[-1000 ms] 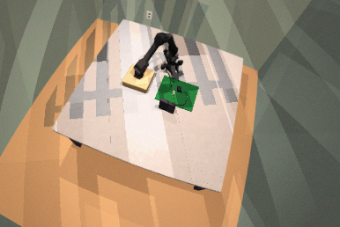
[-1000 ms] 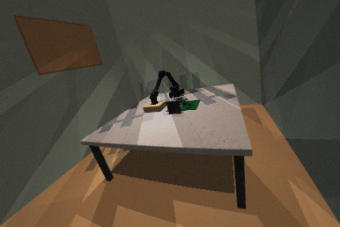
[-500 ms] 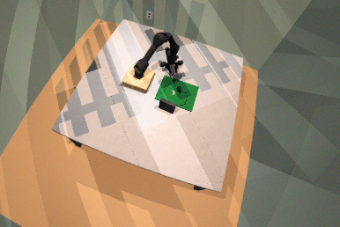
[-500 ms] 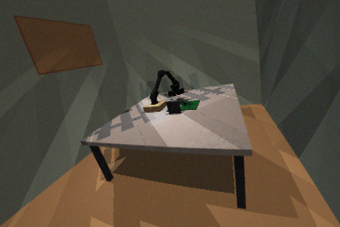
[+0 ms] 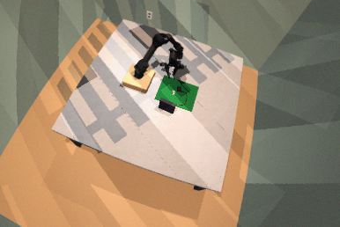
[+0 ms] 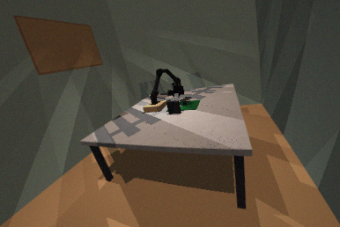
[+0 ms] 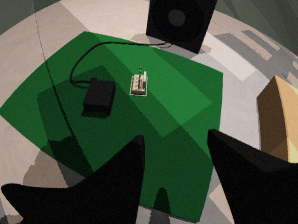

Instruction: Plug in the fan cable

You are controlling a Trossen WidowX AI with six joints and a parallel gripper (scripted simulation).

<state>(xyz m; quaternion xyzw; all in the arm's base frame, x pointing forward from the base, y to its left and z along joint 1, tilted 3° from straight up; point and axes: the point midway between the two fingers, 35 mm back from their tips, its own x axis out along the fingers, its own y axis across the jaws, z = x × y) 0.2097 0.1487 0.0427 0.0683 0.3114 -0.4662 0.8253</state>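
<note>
Right now the black fan plug is 10 cm ahead of my gripper tip, 3 cm to the right of it and 6 cm below it. From my gripper tip the other things lie so: green circuit board 11 cm ahead, 6 cm to the right, 8 cm below; black fan 10 cm ahead, 23 cm to the right, 1 cm below; four-pin fan header 8 cm ahead, 8 cm to the right, 7 cm below.
</note>
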